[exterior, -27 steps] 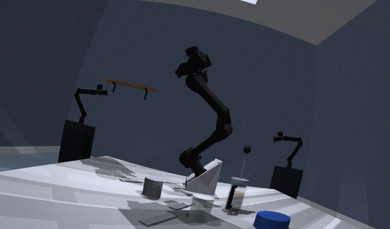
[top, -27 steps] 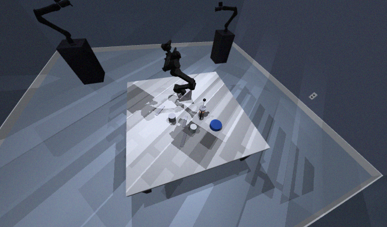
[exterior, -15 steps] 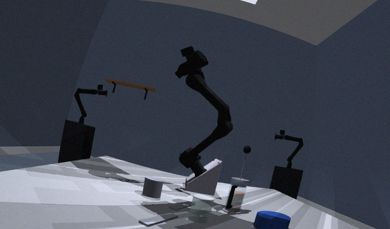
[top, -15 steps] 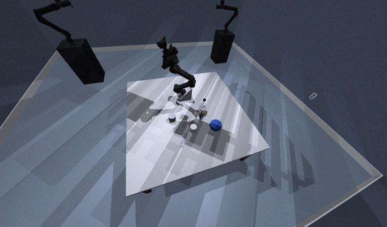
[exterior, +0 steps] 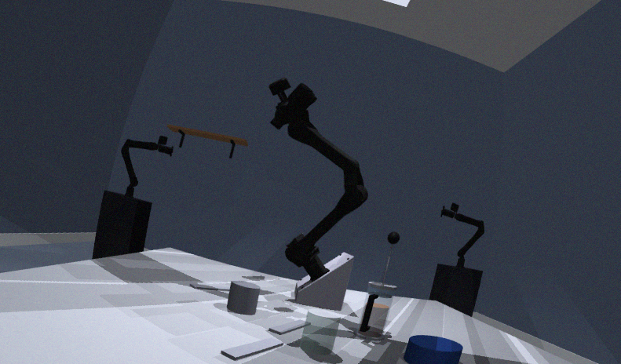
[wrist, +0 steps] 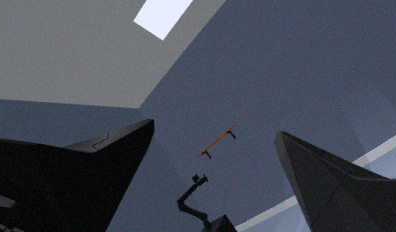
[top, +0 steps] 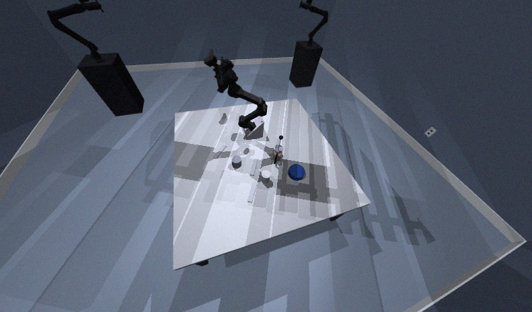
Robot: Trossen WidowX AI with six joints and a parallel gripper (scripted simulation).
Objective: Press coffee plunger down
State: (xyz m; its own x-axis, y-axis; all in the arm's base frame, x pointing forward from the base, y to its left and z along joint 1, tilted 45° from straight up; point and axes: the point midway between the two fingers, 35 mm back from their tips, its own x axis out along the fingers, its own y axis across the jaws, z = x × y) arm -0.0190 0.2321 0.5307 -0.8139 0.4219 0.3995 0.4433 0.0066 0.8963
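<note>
My gripper tip is 39 cm short of the coffee press, 31 cm to the right of it and 53 cm above it. Also, from my gripper tip: blue puck: 55 cm ahead, 41 cm to the left, 63 cm below.
</note>
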